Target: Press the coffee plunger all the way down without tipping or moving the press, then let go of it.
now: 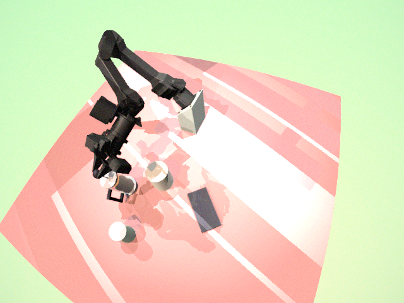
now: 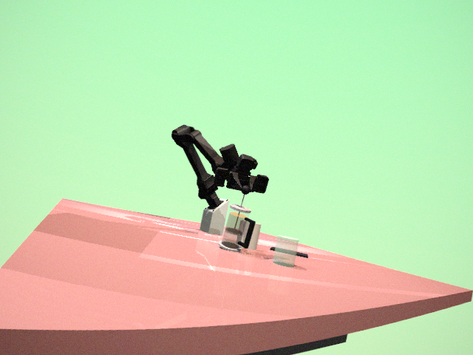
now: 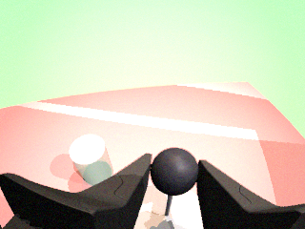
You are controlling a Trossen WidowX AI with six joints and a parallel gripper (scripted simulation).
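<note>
Right now my gripper tip is 10 cm above the coffee press, 1 cm to the right of it and 1 cm past it. Round my gripper tip: white cylinder (15 cm below, 14 cm to the left, 11 cm behind).
</note>
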